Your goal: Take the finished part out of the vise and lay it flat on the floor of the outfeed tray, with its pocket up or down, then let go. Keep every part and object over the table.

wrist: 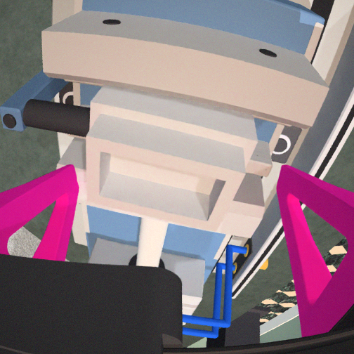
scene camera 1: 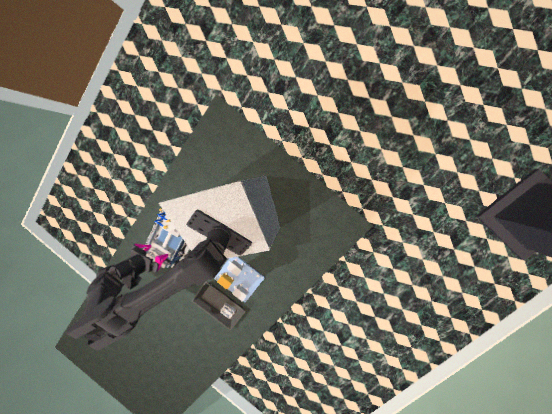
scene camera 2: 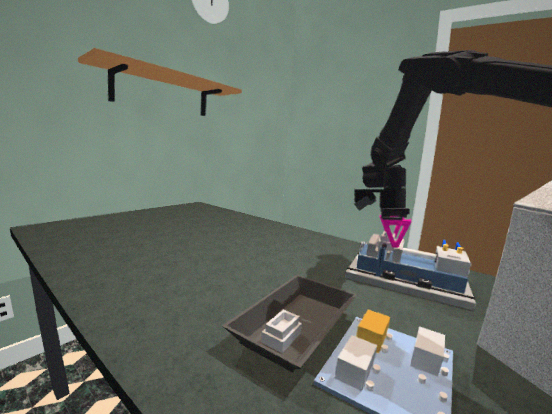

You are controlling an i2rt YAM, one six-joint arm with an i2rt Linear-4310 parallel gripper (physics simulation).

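Seen in the pictures: gripper, fingertip midpoint: (scene camera 1: 159, 250) (scene camera 2: 393, 244); arm's base, link origin: (scene camera 1: 220, 232).
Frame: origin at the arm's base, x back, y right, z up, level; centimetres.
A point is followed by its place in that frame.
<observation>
The finished part (wrist: 167, 142), pale with a rectangular pocket facing up, sits between the jaws of the blue and pale vise (wrist: 115, 225) (scene camera 2: 415, 272) {y 12.8, x -31.4, z -25.9 cm} (scene camera 1: 172, 241) {y 16.4, x -33.2, z -24.5 cm}. My gripper (wrist: 177, 175) (scene camera 1: 152, 253) {y 17.6, x -39.1, z -21.6 cm} (scene camera 2: 396, 245) {y 17.6, x -39.1, z -21.6 cm} is open above the vise, its magenta fingers on either side of the part with a gap at each side in the wrist view. How deep the tips reach beside the part is hard to tell. The dark outfeed tray (scene camera 2: 322, 307) {y -12.2, x -43.0, z -29.3 cm} (scene camera 1: 209, 295) {y -13.7, x -45.1, z -29.3 cm} lies on the table and holds another pale pocketed part (scene camera 2: 282, 329) {y -27.2, x -41.5, z -25.8 cm} (scene camera 1: 227, 311) {y -24.9, x -41.8, z -25.7 cm} near one end.
A light blue plate (scene camera 2: 400, 365) {y -17.2, x -25.9, z -29.7 cm} (scene camera 1: 253, 284) {y -25.0, x -24.1, z -29.7 cm} with two pale blocks and an orange block (scene camera 2: 374, 325) {y -15.4, x -31.4, z -26.1 cm} (scene camera 1: 225, 281) {y -14.2, x -30.7, z -26.1 cm} lies beside the tray. A large speckled box (scene camera 2: 520, 280) {y -3.4, x -13.2, z -15.9 cm} (scene camera 1: 220, 205) {y 4.9, x 8.2, z 3.6 cm} stands near the vise. The vise's black handle (wrist: 55, 117) and blue tubes (wrist: 218, 300) stick out near the fingers.
</observation>
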